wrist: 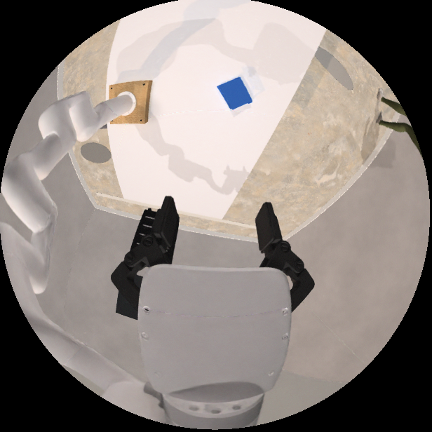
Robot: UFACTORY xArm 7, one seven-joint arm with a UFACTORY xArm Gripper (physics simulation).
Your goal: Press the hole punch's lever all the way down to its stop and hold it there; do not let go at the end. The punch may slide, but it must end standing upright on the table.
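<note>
A small blue object [235, 93], which looks like the hole punch, stands on the white part of the table, above the middle of the wrist view. Pale parts show at its upper right and lower edges. Its lever cannot be clearly told apart, and how far it is pressed cannot be seen. My gripper [217, 207] is open, with its two black fingers wide apart and nothing between them. In the view it is below the blue object and well apart from it, not touching it.
The arm's base stands on a wooden board [142, 114] at the left, and the white arm links [31, 192] curve down the left side. The table [310, 145] has stone-patterned borders, with its near edge behind the fingers. A person's dark green legs [395, 125] show at the right.
</note>
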